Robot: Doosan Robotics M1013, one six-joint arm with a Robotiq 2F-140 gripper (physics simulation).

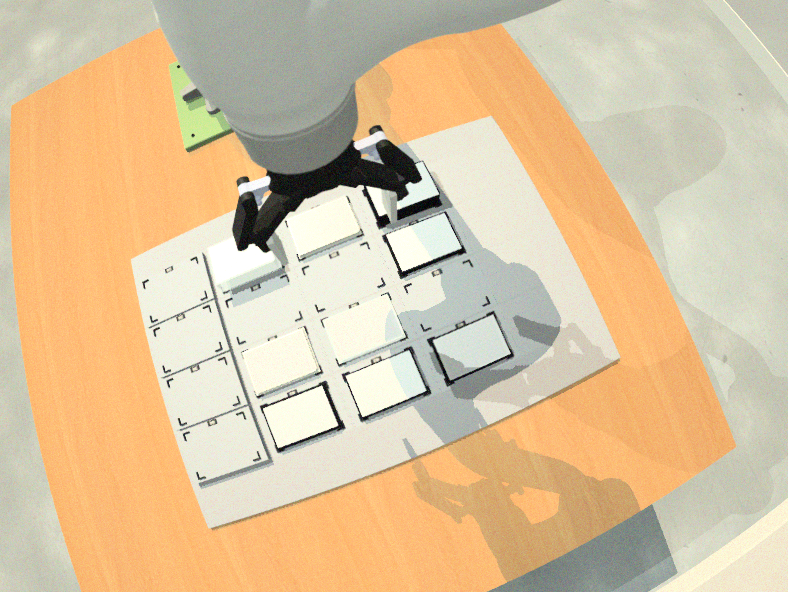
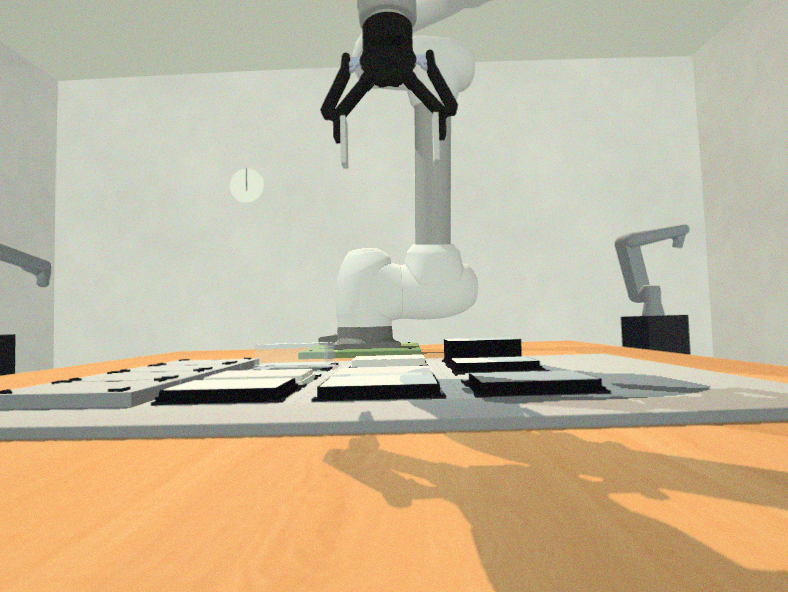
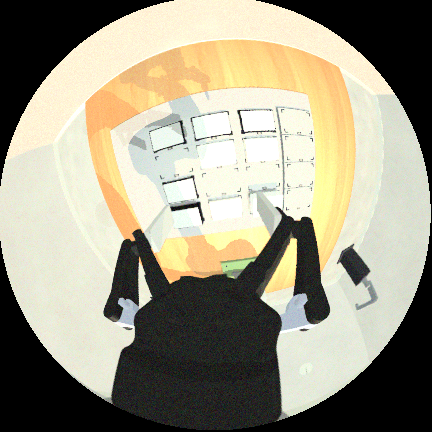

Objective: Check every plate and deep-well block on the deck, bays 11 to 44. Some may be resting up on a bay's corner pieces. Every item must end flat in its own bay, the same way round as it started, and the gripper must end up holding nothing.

My gripper shows in image 1, in image 2 and in image 3 (212,207). A white plate shows in image 1 (374,324), in image 2 and in image 3. The same spot on my gripper: (image 2: 349,64) is (image 1: 259,205). One and the same spot on the white plate: (image 3: 217,153) is (image 2: 383,369).
